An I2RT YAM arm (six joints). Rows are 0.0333 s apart.
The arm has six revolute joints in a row. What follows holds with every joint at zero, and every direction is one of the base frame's. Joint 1 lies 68 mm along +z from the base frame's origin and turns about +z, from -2.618 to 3.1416 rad. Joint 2 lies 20 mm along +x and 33.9 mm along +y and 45.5 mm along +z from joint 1 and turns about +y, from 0 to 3.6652 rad. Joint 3 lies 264 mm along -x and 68.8 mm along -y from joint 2 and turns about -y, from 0 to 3.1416 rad. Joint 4 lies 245 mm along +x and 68.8 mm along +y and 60 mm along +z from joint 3 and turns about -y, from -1.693 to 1.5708 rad. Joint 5 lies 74 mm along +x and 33.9 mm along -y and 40.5 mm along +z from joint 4 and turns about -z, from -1.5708 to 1.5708 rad. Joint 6 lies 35.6 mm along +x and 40.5 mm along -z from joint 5 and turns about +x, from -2.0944 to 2.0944 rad. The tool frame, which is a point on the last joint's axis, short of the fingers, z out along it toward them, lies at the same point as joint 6; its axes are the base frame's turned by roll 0, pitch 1.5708 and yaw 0 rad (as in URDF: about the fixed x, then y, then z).
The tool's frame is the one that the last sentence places.
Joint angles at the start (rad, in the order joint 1, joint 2, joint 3, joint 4, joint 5, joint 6):
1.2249, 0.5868, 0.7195, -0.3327, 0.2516, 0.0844
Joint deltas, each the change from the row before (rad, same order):
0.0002, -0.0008, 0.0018, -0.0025, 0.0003, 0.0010
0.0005, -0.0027, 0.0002, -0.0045, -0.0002, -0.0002
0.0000, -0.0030, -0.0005, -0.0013, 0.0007, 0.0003
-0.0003, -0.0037, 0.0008, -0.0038, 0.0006, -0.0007
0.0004, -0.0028, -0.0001, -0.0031, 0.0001, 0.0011
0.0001, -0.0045, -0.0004, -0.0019, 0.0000, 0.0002
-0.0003, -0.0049, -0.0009, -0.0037, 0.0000, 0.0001
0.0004, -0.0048, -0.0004, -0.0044, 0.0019, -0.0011
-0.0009, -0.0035, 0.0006, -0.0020, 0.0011, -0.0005
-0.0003, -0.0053, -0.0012, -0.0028, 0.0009, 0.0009
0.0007, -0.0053, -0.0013, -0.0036, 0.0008, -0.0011
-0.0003, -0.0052, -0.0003, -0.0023, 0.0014, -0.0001
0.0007, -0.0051, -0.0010, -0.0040, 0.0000, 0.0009
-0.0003, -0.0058, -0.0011, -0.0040, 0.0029, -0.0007
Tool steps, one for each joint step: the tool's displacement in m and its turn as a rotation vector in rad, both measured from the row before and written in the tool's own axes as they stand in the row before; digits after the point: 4 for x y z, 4 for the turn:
-0.0004, -0.0001, -0.0004, 0.0001, -0.0001, 0.0010
0.0002, -0.0001, -0.0007, -0.0006, 0.0016, -0.0007
0.0001, -0.0002, -0.0006, 0.0006, -0.0012, 0.0006
-0.0001, -0.0003, -0.0009, 0.0008, -0.0007, -0.0005
0.0002, -0.0001, -0.0006, -0.0003, 0.0004, 0.0009
0.0000, -0.0002, -0.0010, -0.0003, -0.0021, 0.0007
0.0003, -0.0003, -0.0010, 0.0003, -0.0003, 0.0002
0.0002, -0.0003, -0.0011, 0.0015, -0.0001, -0.0012
-0.0002, -0.0004, -0.0009, 0.0018, -0.0021, 0.0002
0.0003, -0.0004, -0.0010, 0.0011, -0.0013, 0.0013
0.0004, -0.0002, -0.0010, 0.0001, -0.0004, -0.0011
0.0000, -0.0004, -0.0011, 0.0015, -0.0026, 0.0006
0.0004, -0.0002, -0.0010, -0.0007, -0.0001, 0.0008
0.0004, -0.0005, -0.0011, 0.0031, -0.0009, -0.0005

